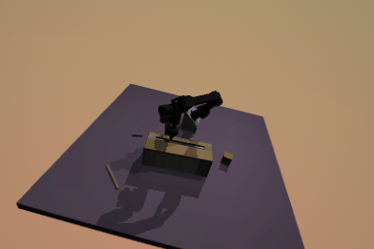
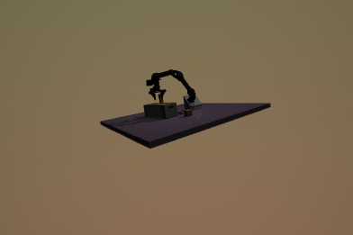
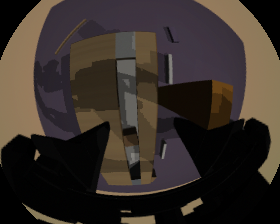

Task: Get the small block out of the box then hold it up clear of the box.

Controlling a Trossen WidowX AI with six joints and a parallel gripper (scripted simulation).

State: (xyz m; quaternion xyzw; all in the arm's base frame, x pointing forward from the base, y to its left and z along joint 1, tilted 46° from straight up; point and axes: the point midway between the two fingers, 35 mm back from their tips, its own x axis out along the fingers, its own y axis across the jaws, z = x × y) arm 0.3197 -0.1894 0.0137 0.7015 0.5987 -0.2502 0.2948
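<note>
The small brown block lies 2 cm ahead of my gripper tip, 7 cm to the left of it and 8 cm below it. Round my gripper tip: thin tan stick: 24 cm ahead, 26 cm to the right, 16 cm below; then orange rod: 5 cm behind, 2 cm to the right, 5 cm below.
</note>
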